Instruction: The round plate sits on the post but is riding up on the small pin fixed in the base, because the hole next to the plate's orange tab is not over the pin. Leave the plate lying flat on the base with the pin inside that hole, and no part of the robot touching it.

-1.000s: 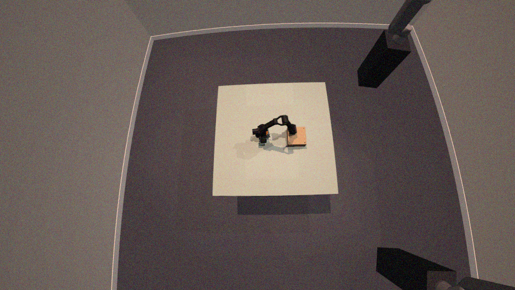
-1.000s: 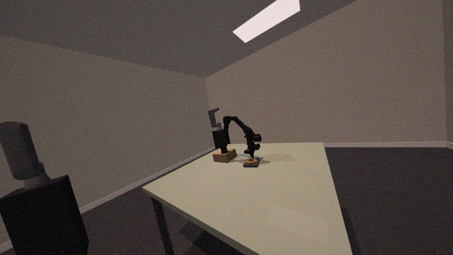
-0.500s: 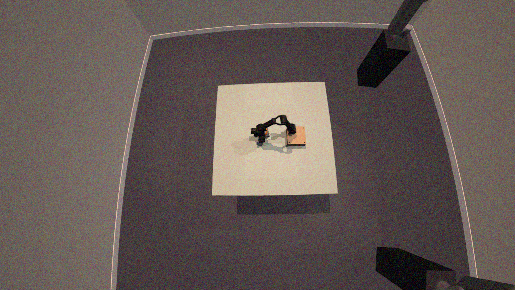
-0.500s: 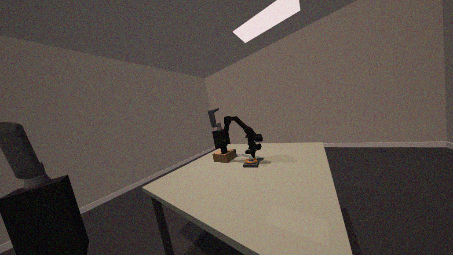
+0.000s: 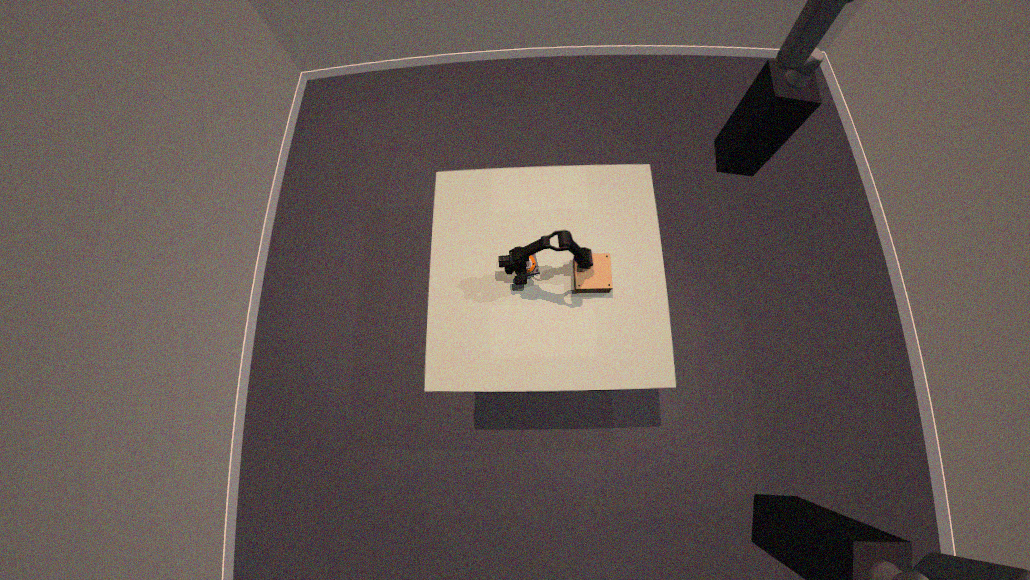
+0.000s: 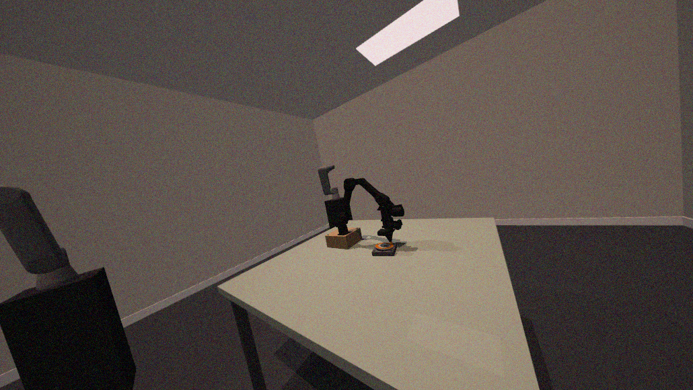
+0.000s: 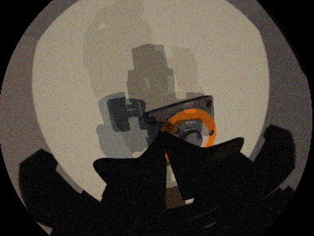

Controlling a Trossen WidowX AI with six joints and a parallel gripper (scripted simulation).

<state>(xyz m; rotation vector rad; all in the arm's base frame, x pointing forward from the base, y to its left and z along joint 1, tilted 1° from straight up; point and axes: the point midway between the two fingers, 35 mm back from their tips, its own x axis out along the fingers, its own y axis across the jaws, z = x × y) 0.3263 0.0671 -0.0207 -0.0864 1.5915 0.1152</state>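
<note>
Right now my gripper tip is 3 cm to the left of the round plate.
</note>
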